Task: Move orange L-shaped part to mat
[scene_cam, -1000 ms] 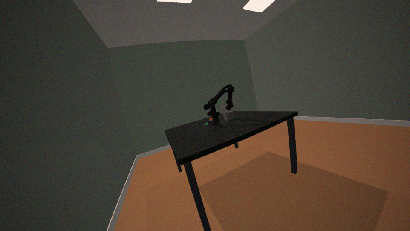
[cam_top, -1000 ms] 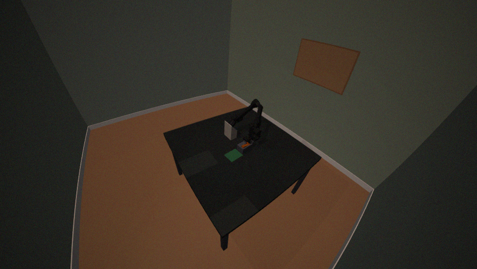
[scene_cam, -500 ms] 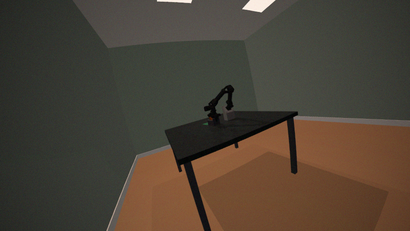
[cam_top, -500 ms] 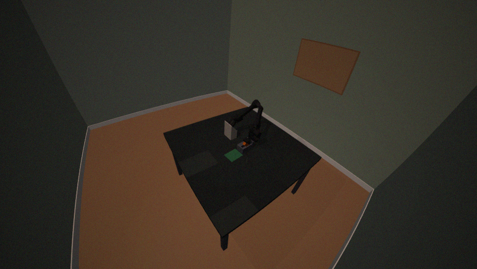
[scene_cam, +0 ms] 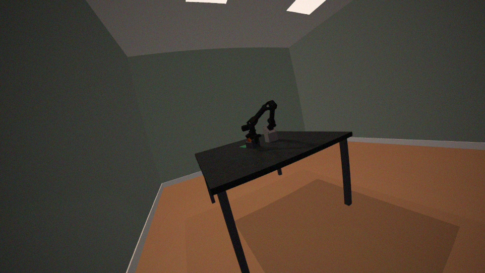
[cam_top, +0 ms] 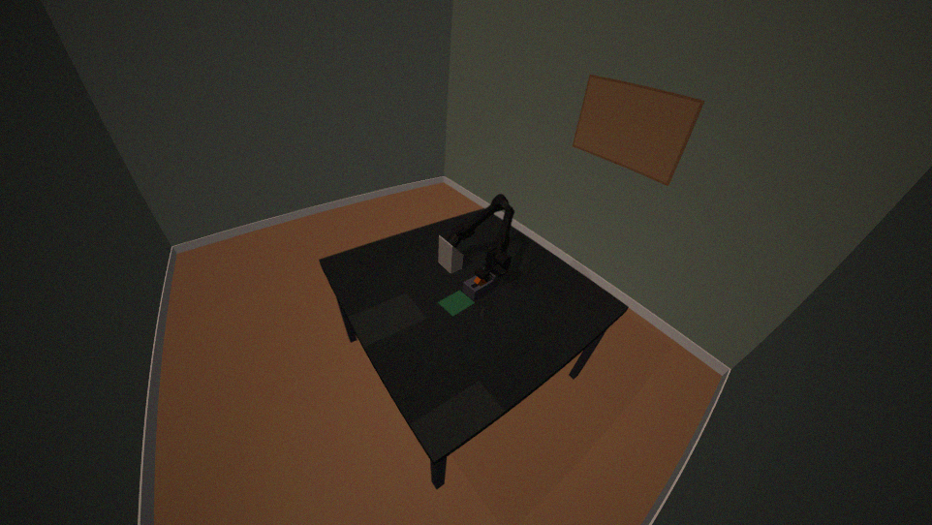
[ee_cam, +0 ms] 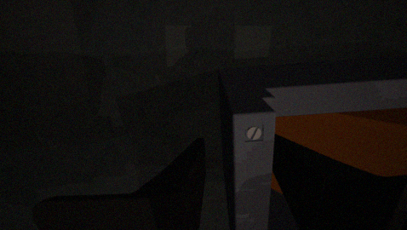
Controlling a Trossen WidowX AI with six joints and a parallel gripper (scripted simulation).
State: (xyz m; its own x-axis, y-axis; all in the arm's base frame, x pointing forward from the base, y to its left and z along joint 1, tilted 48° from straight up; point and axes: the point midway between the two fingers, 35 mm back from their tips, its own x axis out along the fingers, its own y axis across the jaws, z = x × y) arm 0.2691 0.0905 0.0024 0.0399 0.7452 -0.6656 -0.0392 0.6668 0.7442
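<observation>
Right now the orange L-shaped part is 6 cm to the right of my gripper tip and 1 cm above it. The rest, counted from my gripper tip: green mat: 22 cm to the right, 5 cm below.
</observation>
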